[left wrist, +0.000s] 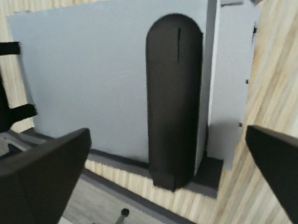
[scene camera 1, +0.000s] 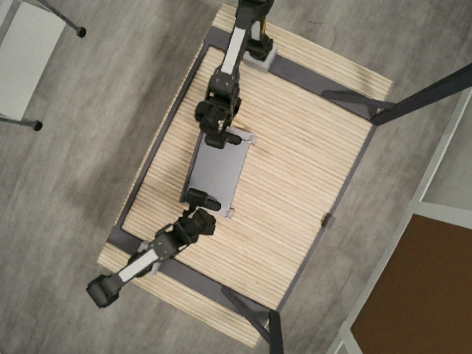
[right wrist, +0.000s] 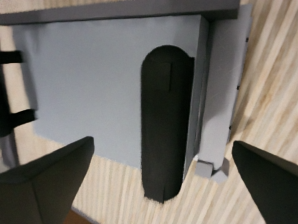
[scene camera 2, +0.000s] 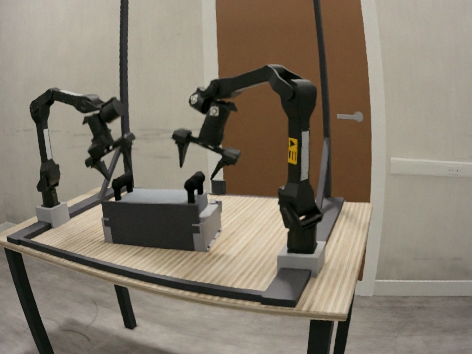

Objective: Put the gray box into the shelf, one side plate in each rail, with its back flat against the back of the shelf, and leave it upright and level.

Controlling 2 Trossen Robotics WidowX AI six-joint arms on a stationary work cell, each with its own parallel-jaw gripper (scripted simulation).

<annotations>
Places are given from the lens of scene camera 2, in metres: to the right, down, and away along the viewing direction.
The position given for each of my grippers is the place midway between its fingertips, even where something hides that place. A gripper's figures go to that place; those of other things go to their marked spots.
my left gripper (scene camera 2: 195, 172): -0.11, -0.01, 1.18
my right gripper (scene camera 2: 119, 174): -0.35, -0.01, 1.23
</annotations>
